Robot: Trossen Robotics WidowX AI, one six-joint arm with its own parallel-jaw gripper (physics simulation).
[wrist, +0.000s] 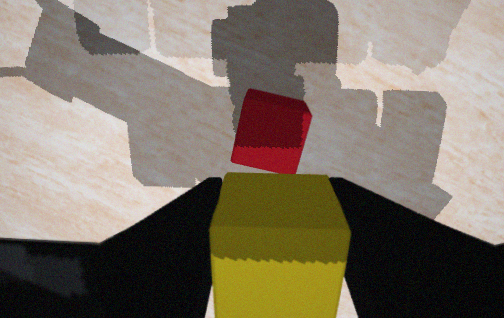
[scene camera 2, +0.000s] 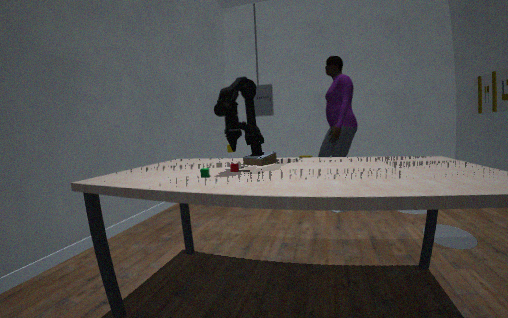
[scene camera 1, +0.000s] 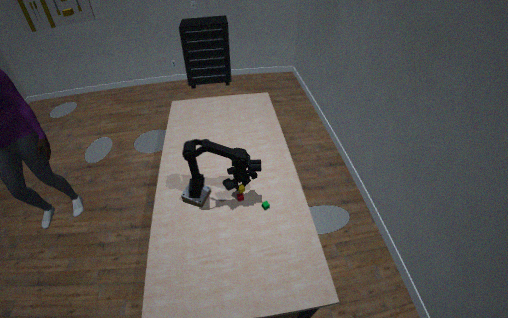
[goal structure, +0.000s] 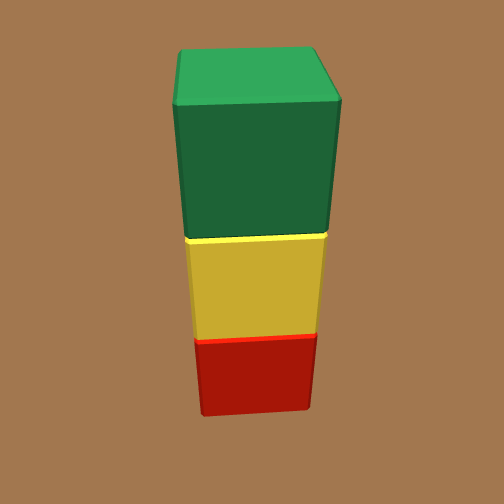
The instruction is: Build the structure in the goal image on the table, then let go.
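My gripper is shut on a yellow cube and holds it above the table, clear of the surface in the second scene view. A red cube rests on the table below the gripper; in the wrist view it shows beyond the yellow cube, turned slightly against it and partly in shadow. A green cube rests on the table apart from the red cube, farther from the arm's base. The green cube does not show in the wrist view.
The arm's base stands on the long wooden table. A person stands on the floor behind the arm's side of the table. A dark drawer cabinet stands beyond the table's far end.
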